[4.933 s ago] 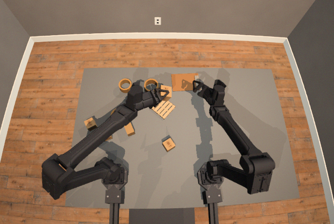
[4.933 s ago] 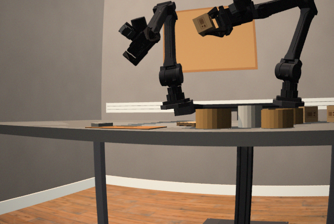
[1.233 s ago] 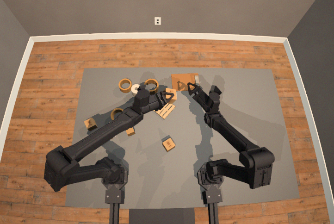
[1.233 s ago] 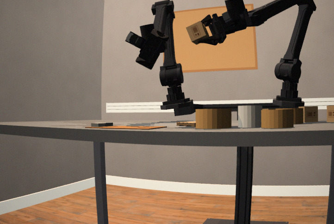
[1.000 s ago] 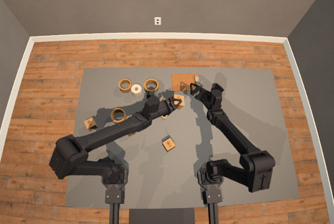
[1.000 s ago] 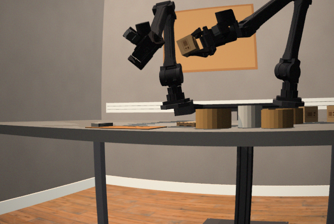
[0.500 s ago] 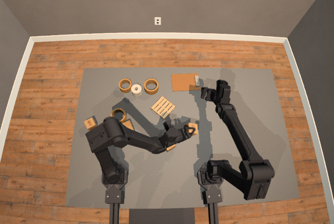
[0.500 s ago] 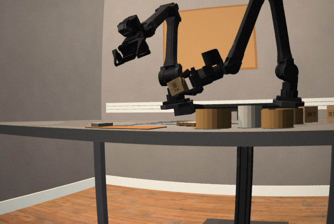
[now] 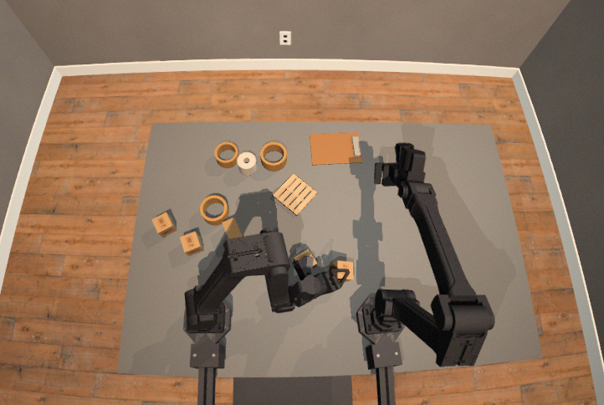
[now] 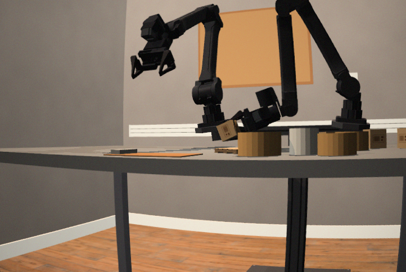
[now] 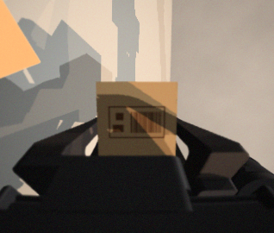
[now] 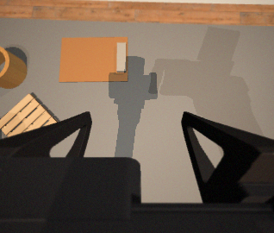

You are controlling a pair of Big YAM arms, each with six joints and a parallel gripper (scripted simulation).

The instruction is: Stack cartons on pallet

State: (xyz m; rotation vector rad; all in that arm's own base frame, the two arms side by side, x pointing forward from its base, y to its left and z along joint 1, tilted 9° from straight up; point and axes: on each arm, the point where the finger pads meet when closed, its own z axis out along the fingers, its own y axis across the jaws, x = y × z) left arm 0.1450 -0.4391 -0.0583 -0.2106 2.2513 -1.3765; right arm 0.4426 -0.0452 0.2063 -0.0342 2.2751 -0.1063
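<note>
My left hand is 1 cm to the right of the carton. Also, from my left hand: wooden pallet (31 cm ahead, 16 cm to the left, 6 cm below).
</note>
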